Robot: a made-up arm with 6 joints.
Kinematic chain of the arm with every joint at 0, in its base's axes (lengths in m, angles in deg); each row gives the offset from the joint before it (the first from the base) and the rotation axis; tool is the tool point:
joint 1: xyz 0 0 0.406 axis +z
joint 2: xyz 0.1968 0 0 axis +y
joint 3: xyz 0 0 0.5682 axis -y
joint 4: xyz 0 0 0.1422 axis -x
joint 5: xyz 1.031 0 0 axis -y
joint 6: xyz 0.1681 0 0 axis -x
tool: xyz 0 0 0
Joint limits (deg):
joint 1: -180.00..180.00
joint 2: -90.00..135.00
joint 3: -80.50..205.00
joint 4: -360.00..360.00
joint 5: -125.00..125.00
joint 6: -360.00..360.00
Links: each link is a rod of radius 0.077 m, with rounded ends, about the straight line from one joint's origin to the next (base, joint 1, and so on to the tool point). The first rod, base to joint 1, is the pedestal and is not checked.
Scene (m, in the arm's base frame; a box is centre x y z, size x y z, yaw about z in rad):
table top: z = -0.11
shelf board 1: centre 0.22 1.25 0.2 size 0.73 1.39 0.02 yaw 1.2
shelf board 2: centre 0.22 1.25 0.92 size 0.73 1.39 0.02 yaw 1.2
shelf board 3: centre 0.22 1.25 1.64 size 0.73 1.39 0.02 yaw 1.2
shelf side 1: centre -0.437 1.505 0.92 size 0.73 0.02 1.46 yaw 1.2
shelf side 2: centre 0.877 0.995 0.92 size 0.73 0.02 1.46 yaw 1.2
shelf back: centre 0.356 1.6 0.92 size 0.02 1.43 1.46 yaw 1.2
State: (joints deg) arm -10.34 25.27 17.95 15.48 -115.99 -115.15
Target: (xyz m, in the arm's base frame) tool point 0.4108 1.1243 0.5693
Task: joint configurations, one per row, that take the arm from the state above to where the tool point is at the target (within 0.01 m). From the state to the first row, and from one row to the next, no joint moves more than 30 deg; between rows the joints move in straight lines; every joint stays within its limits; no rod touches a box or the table.
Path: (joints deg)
1: -29.08 39.10 38.11 13.20 -98.97 -126.24
2: -47.82 52.93 58.28 10.92 -81.95 -137.32
3: -66.56 66.77 78.44 8.64 -64.92 -148.41
4: -75.30 53.13 103.54 8.04 -76.94 -141.76
5: -84.05 39.49 128.63 7.44 -88.95 -135.10
6: -92.80 25.85 153.73 6.84 -100.97 -128.45
7: -101.54 12.21 178.82 6.23 -112.98 -121.80
8: -110.29 -1.43 203.92 5.63 -125.00 -115.15
9: -110.41 -19.66 180.28 5.48 -125.00 -115.15
10: -110.54 -37.90 156.64 5.32 -125.00 -115.15
11: -110.66 -56.13 133.00 5.16 -125.00 -115.15

